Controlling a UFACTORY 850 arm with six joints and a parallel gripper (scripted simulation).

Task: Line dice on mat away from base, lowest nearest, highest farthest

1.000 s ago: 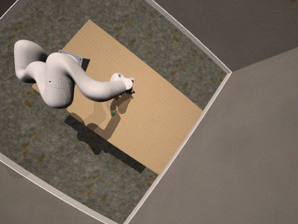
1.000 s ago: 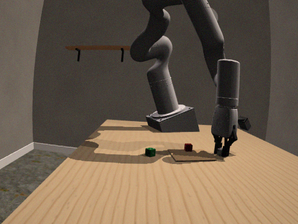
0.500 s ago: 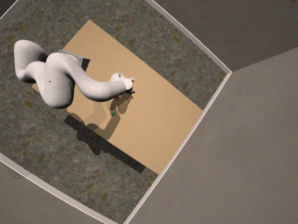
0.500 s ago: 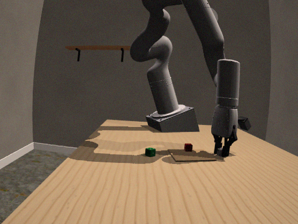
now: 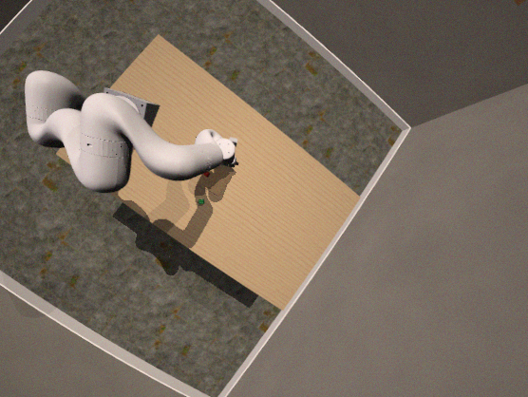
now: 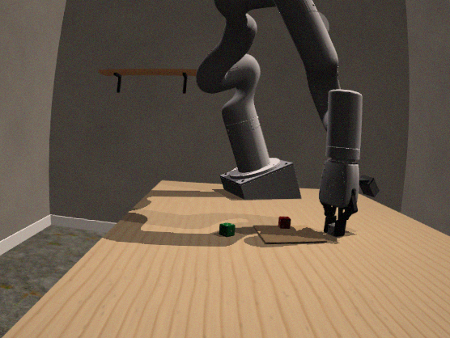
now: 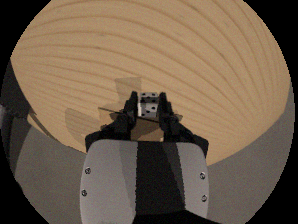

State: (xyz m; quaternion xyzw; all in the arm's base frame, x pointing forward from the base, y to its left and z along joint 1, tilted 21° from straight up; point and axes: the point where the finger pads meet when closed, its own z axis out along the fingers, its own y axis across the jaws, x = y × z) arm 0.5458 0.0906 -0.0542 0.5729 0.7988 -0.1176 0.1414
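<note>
Now: hand 10 mm above the white die. Also, from my hand: red die (60 mm behind, 110 mm to the right, 10 mm below); green die (260 mm to the right, 10 mm below); tan mat (10 mm behind, 110 mm to the right, 20 mm below).
</note>
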